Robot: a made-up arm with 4 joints. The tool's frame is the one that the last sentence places. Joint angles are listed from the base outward.
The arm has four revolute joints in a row. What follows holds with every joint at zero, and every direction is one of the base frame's.
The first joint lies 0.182 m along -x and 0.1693 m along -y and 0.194 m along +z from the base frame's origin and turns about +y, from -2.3 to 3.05 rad.
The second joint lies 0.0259 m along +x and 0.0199 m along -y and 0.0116 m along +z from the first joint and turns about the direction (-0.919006, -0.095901, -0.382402), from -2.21 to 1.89 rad.
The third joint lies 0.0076 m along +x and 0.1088 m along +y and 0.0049 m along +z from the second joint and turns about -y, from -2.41 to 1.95 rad.
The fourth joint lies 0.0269 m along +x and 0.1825 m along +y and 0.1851 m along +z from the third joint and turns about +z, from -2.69 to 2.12 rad.
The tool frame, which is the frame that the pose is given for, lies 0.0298 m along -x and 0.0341 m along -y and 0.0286 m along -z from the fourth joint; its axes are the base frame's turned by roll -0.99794, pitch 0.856 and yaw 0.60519 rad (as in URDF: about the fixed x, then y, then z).
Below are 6 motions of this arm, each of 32 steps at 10 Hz.
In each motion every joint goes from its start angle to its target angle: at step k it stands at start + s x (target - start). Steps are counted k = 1, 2, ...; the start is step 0. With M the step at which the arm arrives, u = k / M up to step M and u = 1 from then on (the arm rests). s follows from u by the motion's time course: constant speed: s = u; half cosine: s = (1 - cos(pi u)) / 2; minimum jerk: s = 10 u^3 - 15 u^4 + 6 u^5.
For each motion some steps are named. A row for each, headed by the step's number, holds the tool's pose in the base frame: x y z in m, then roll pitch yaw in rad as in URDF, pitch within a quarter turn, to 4 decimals.
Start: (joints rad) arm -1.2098 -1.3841 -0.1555 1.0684
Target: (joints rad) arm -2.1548 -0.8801 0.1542 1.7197
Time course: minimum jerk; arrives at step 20
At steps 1, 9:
1: -0.4413 -0.2416 0.3694 -2.1473 0.4947 2.2471
9: -0.5005 -0.1961 0.2442 -2.9124 0.7049 1.7448

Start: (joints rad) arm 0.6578 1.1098 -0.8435 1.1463
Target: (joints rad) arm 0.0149 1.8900 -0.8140 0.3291
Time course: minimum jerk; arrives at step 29
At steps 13, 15, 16, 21, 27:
13: 0.0287 -0.1132 -0.0291 2.2059 0.8493 -2.6741
15: 0.0467 -0.1308 -0.0153 2.5673 0.8531 -2.4175
16: 0.0553 -0.1398 -0.0077 2.7424 0.8338 -2.2994
21: 0.0886 -0.1790 0.0311 -2.9181 0.6399 -1.9612
27: 0.1019 -0.1987 0.0532 -2.6843 0.5134 -1.8938

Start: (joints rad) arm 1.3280 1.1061 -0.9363 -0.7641
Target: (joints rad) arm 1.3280 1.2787 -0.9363 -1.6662
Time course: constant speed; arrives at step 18
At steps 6, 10, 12, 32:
6: -0.2566 -0.0084 -0.1059 3.0735 -0.3955 -2.0061
10: -0.2673 -0.0170 -0.1167 -3.0803 -0.5253 -1.9016
12: -0.2724 -0.0223 -0.1222 -3.0174 -0.5939 -1.8537
32: -0.2859 -0.0419 -0.1383 -2.8308 -0.8104 -1.7290

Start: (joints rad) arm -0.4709 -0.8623 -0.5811 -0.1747
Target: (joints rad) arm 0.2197 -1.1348 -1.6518 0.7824
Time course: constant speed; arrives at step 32
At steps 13, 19, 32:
13: -0.1260 -0.0575 0.4792 -0.0193 0.2785 2.3169
19: -0.0835 -0.0368 0.4532 0.0359 0.0109 2.5838
32: -0.0469 0.0105 0.3908 -0.1681 -0.6671 3.1167

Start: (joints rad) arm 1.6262 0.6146 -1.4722 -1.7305
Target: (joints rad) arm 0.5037 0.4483 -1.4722 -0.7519
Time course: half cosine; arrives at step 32
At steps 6, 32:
6: -0.2860 0.0588 -0.0697 2.5684 -0.9748 -1.8748
32: -0.0025 0.0595 0.0333 2.7470 0.2603 -2.8609

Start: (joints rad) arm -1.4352 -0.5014 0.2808 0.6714
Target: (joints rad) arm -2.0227 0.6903 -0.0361 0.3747
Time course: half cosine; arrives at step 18
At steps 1, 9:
1: -0.4468 -0.0441 0.2155 -2.4757 -0.1747 1.1994
9: -0.3386 0.0705 0.2097 -2.3838 -0.5377 0.6421

